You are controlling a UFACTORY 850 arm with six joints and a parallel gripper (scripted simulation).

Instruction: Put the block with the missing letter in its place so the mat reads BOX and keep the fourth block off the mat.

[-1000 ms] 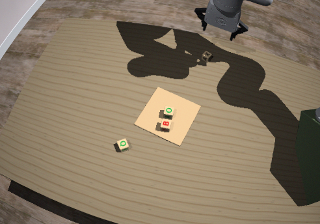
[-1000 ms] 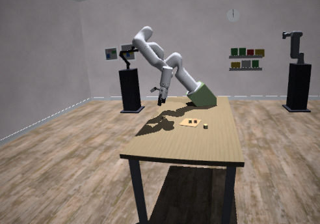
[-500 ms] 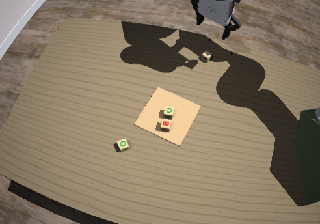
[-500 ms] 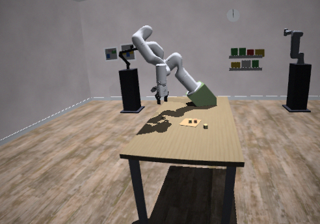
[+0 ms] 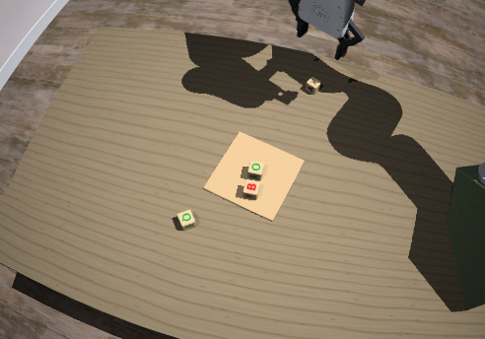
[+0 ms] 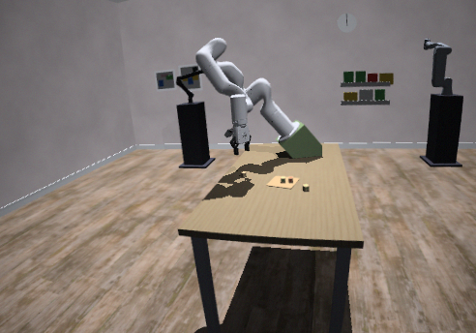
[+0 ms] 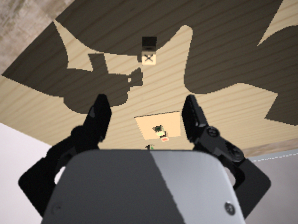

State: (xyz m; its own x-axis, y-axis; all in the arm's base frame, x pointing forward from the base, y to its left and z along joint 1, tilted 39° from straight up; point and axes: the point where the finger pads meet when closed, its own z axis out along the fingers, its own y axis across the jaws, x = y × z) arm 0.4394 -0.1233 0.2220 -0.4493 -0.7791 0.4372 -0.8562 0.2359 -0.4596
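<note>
Right now my hand is 140 mm above the x block. Round my hand: tan mat 80 mm ahead, 240 mm to the left, 150 mm below; green O block 180 mm ahead, 360 mm to the left, 140 mm below.
</note>
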